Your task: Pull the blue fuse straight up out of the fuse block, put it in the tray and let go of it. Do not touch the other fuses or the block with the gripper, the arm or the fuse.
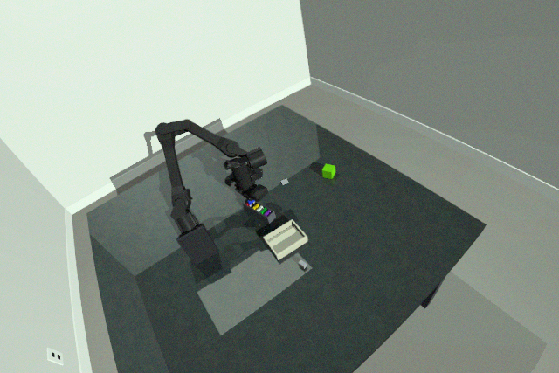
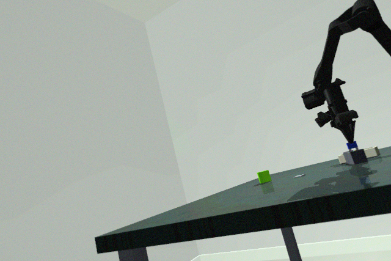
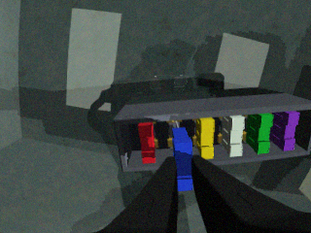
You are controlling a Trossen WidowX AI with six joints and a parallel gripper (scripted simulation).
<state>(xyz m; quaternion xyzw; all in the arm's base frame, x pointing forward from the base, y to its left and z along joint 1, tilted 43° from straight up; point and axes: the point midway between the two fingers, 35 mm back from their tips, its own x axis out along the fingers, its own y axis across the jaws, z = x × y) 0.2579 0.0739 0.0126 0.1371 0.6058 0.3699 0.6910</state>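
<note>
My gripper tip is 40 mm above the yellow fuse, 20 mm to the left of it and 10 mm short of it. Also, from my gripper tip: blue fuse: 10 mm below; then white fuse: 40 mm to the right, 40 mm below, 10 mm ahead; then red fuse: 40 mm below, 20 mm to the left, 10 mm behind.
</note>
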